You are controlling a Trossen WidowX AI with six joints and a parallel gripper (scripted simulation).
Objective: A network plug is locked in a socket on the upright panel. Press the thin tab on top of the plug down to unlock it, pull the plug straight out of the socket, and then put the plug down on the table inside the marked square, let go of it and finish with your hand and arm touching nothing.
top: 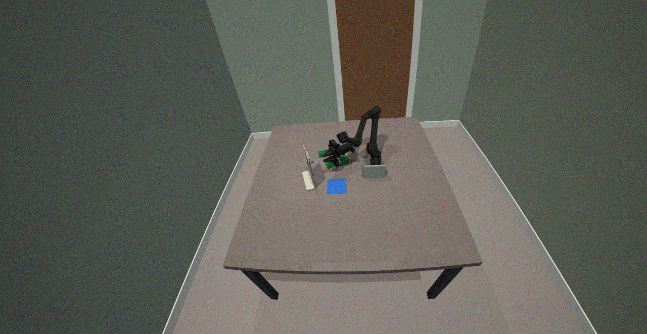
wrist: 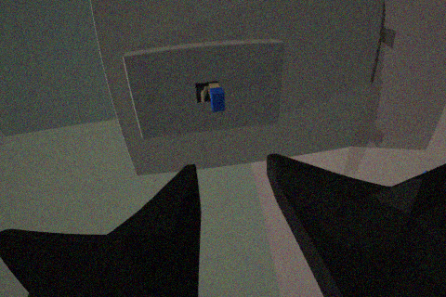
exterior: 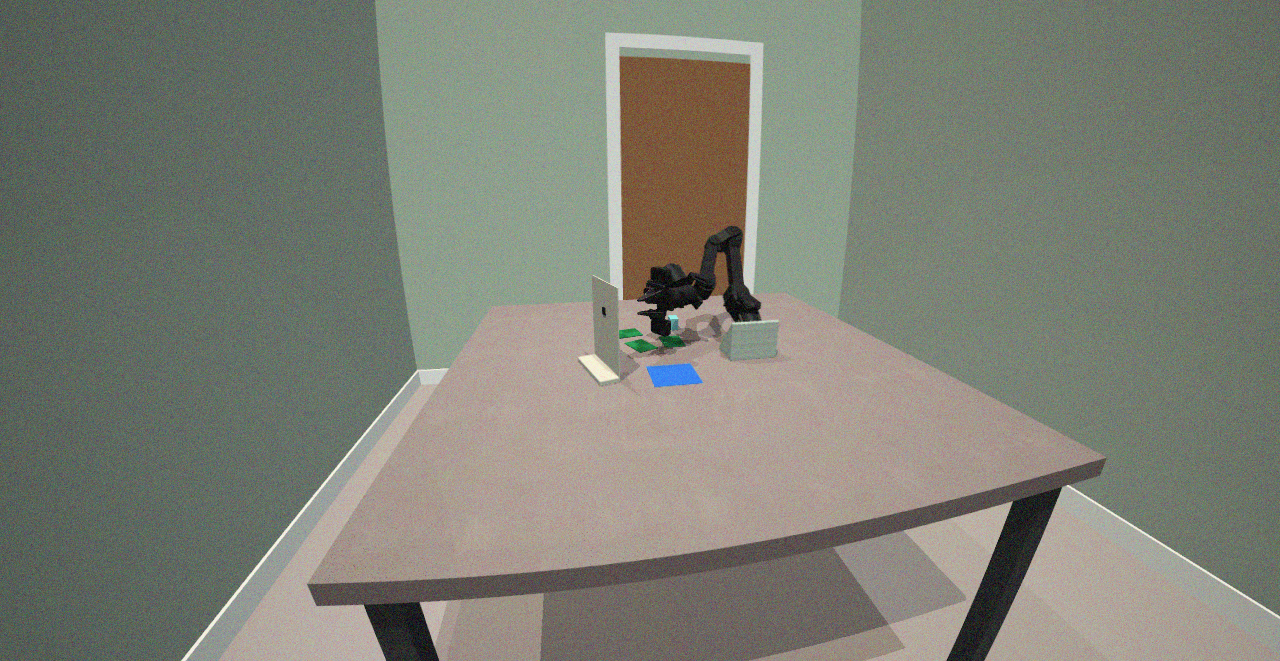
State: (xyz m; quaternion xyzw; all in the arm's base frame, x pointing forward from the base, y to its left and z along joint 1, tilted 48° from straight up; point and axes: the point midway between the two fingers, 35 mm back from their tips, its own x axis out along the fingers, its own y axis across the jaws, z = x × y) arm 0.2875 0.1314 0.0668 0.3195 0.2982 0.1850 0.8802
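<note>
Right now the network plug is 70 mm ahead of my gripper tip and 30 mm to the left of it. Also, from my gripper tip: blue marked square 90 mm behind, 80 mm to the left, 160 mm below; upright panel 90 mm ahead, 40 mm to the left, 50 mm below.
</note>
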